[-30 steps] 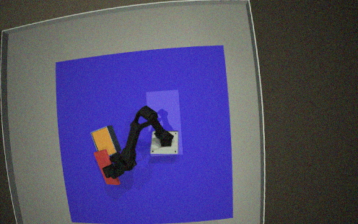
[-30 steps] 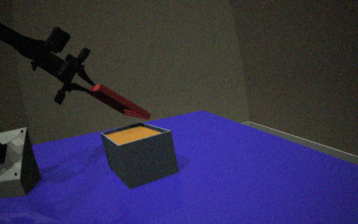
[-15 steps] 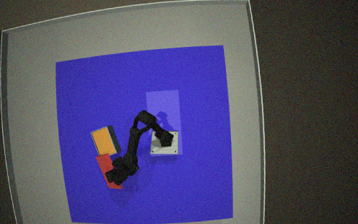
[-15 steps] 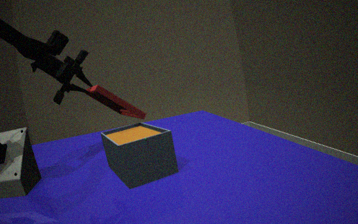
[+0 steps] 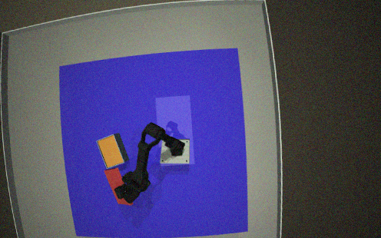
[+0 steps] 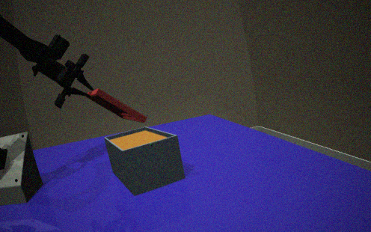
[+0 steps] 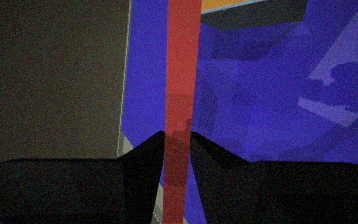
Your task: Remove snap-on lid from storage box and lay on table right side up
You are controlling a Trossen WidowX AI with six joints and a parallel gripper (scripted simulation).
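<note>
The lid is 6 cm ahead of my gripper tip, 5 cm below it and 2 cm to the left of it. Round my gripper tip: storage box: 18 cm to the right, 18 cm below, 13 cm ahead.
</note>
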